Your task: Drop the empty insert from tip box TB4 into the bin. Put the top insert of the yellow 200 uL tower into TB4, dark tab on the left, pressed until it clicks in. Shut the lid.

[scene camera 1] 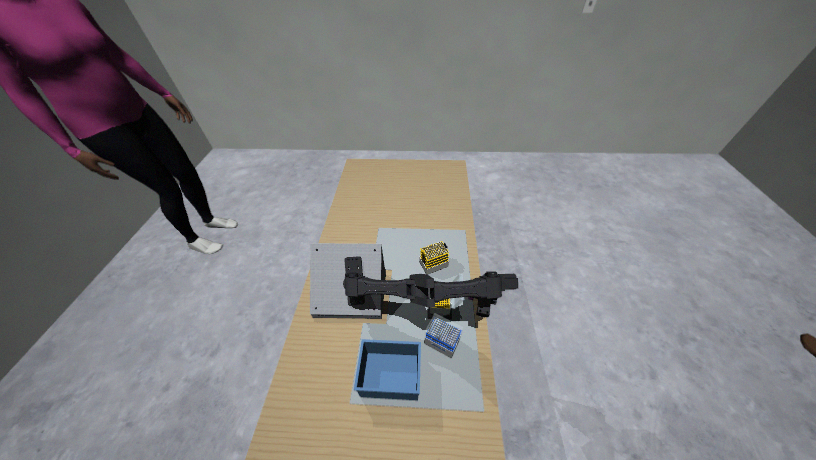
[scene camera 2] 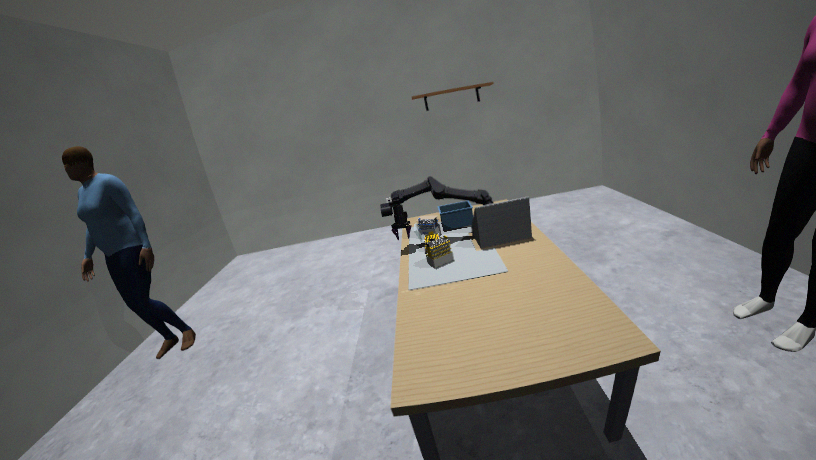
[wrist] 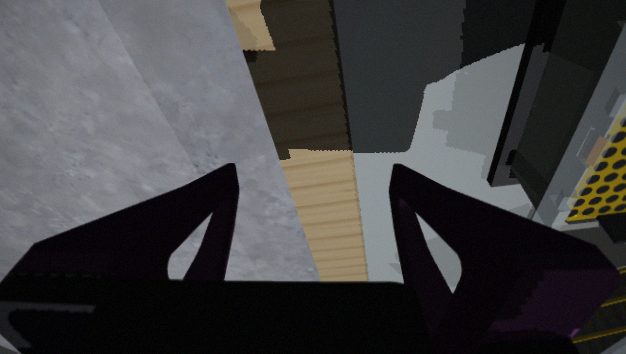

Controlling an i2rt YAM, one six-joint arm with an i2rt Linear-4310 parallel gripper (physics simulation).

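My gripper is open and empty, pointing down above the table edge. In the wrist view, a yellow perforated insert sits in a clear-walled box to the right of the fingers, with a dark tab at its lower edge. The same insert shows partly from under the arm in scene camera 1; no TB4 label is readable. The yellow tower stands on the mat beyond the arm. The blue bin stands on the arm's other side. The lid is hard to make out.
A box with blue and white tips stands beside the bin. A grey perforated plate lies under the arm's base; its upright side faces scene camera 2. Pale mats lie on the wooden table. Two people stand away from it.
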